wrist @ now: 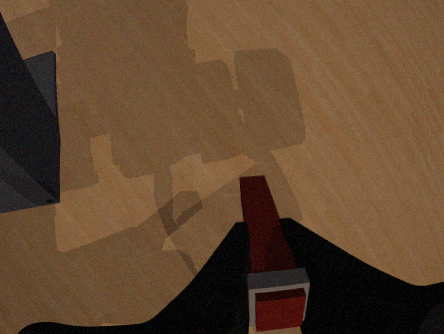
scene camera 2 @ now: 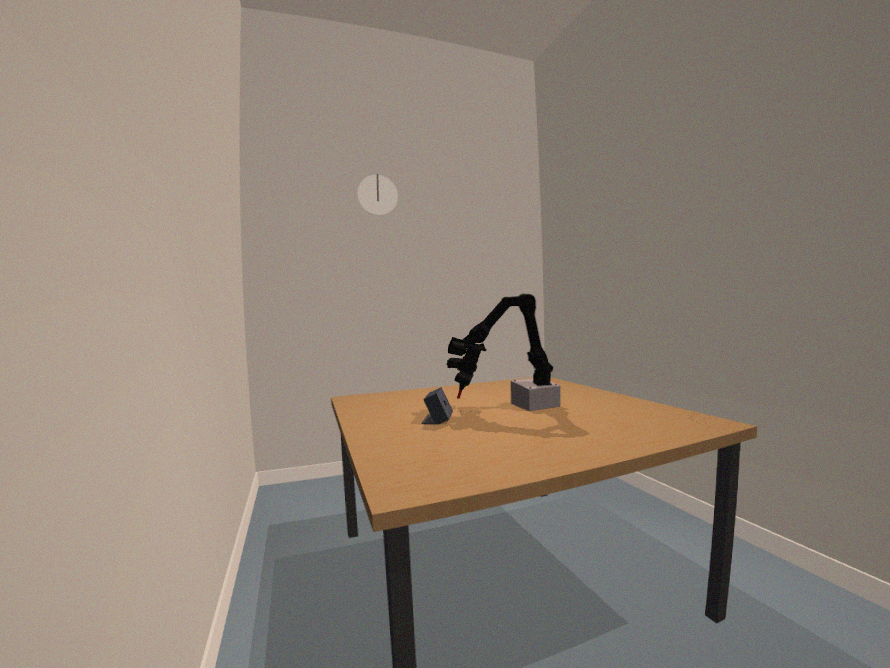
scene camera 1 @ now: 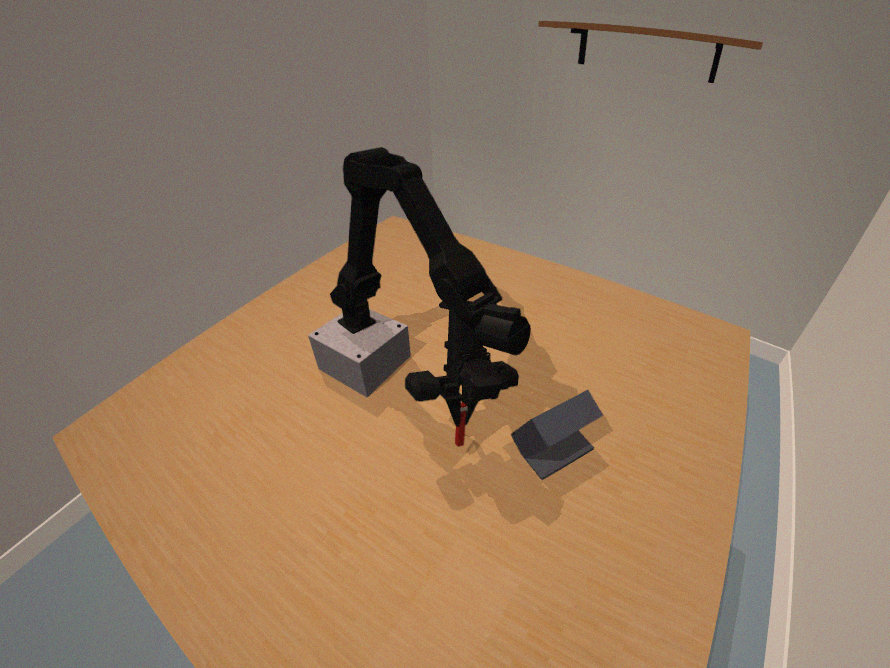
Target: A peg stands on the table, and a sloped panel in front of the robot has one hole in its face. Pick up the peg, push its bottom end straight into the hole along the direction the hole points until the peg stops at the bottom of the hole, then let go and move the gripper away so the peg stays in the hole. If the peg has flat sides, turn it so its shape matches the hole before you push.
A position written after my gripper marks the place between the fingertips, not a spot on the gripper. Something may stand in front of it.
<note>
My gripper (scene camera 1: 460, 424) holds a red square-sided peg. Also in view: a dark grey sloped panel (scene camera 1: 554, 425).
My gripper also shows in the wrist view (wrist: 262, 231).
</note>
